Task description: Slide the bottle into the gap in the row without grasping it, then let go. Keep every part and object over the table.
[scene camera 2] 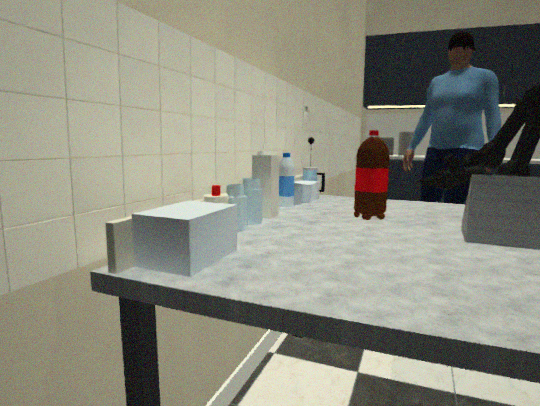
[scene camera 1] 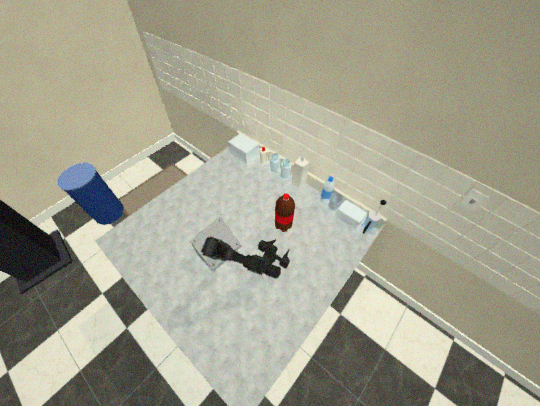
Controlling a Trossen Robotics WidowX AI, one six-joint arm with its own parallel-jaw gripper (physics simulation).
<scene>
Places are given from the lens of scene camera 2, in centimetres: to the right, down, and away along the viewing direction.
white box (scene camera 2: pixel 184 238): -16, 7, 68
blue-capped bottle (scene camera 2: pixel 286 166): 6, -14, 144
The marked spots on the blue-capped bottle and the white box are 81 cm apart.
</scene>
